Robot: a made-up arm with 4 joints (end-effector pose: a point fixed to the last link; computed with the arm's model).
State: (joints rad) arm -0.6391 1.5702 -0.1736 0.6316
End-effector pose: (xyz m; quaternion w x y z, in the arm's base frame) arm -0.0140 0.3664 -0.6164 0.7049 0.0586 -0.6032 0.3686
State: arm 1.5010 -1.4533 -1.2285 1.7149
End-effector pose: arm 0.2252 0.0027 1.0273 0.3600 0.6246 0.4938 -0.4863
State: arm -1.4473 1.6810 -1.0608 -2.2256
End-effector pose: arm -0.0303 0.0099 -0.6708 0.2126 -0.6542 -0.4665 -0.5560
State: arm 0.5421 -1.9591 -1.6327 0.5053
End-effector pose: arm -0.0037 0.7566 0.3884 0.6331 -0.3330 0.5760 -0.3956
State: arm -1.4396 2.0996 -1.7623 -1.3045
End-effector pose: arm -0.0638 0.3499 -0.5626 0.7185 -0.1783 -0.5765 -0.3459
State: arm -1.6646 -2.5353 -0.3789 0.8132
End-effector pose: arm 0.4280 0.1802 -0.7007 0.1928 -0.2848 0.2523 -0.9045
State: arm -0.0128 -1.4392 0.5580 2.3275
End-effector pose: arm 0.1628 0.3175 0.9028 0.1243 0.7350 0.4378 -0.5026
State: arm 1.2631 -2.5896 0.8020 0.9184
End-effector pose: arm 0.6772 -0.2874 0.4795 0.2173 -0.3960 -0.8545 -0.2567
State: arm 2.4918 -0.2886 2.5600 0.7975
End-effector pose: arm 0.1821 0.0968 -0.1133 0.1583 -0.2728 0.6832 -0.6586
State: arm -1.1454 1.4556 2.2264 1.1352
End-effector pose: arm -0.0714 -0.0823 0.4055 0.3268 -0.5985 0.4861 0.5466
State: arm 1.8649 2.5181 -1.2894 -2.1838
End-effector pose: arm 0.0500 -0.2190 0.9382 0.3329 0.5258 0.4990 -0.6031
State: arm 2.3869 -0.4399 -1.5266 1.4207
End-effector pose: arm 0.3264 -0.6787 0.6074 0.0880 -0.7157 -0.4530 0.5242
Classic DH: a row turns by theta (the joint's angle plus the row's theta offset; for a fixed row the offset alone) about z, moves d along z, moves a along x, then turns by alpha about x. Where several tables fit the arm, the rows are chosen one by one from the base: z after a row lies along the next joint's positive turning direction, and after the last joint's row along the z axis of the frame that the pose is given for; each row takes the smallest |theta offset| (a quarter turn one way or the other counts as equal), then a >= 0, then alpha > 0; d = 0 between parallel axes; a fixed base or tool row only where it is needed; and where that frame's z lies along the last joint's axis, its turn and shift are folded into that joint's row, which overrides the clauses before.
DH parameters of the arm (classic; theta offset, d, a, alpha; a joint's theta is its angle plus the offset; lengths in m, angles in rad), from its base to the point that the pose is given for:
base (fixed): 1.5708 0.147 0 1.5708
joint 1: 1.5708 0.053 0.101 -1.5708
joint 2: 1.5708 -0.322 0.09 1.5708
joint 3: -1.5708 0.099 0.258 1.5708
joint 4: 0 -0.473 0.056 -1.5708
tool (fixed): -1.5708 -0.081 0 0

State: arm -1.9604 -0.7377 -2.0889 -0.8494
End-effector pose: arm 0.3126 -0.3549 -0.3742 0.2301 0.5136 0.2714 0.7807
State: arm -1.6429 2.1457 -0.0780 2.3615
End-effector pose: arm 0.1822 -0.5033 -0.4515 0.4347 0.1999 0.3502 0.8053
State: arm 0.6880 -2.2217 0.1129 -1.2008
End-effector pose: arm 0.4201 0.0114 0.8736 0.4415 -0.0635 0.5042 0.7395
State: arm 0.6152 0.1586 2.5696 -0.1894
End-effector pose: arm 0.1963 -0.2273 0.1491 0.2909 -0.0149 -0.3950 0.8713
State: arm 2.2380 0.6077 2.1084 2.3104
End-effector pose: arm -0.1309 -0.0245 -0.1622 0.1064 -0.5277 0.1177 -0.8345
